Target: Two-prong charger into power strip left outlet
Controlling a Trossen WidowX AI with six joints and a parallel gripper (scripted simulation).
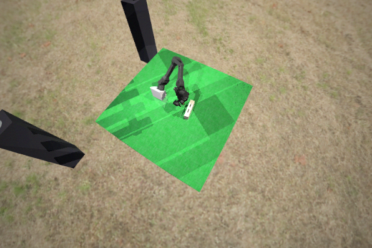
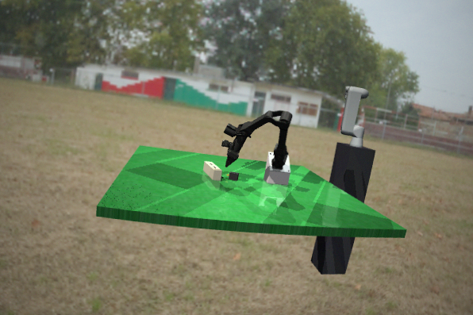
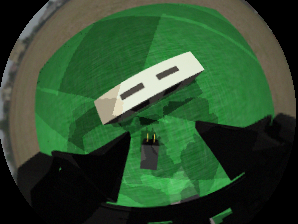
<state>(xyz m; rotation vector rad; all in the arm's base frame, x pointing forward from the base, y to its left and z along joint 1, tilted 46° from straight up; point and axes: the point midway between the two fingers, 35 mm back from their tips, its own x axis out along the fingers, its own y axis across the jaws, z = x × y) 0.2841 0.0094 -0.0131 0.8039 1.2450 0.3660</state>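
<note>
The black two-prong charger lies 30 mm behind my gripper tip, 30 mm to the left of it and 50 mm below it.
</note>
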